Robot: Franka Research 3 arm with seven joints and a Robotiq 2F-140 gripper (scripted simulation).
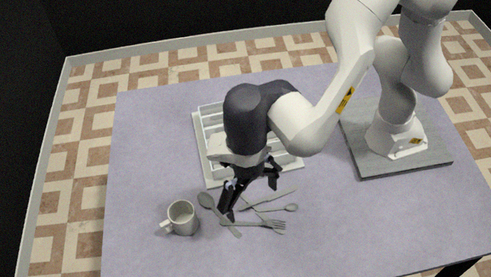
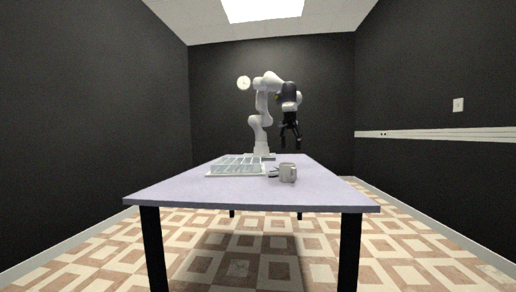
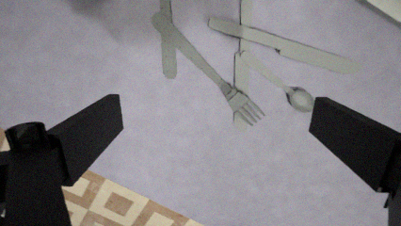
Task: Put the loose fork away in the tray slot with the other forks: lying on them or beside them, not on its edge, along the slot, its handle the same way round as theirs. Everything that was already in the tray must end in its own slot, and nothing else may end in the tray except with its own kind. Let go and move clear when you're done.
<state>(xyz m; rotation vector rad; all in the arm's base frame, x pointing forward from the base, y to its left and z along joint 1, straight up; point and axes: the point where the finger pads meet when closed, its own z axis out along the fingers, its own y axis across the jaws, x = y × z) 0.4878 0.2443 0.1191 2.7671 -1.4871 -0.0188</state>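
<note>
Right now my hand is 140 mm above the knife, 80 mm to the left of it and 40 mm past it. Also, from my hand: white mug (210 mm ahead, 110 mm below, 30 mm to the right); spoon (280 mm to the right, 130 mm below, 30 mm behind).
</note>
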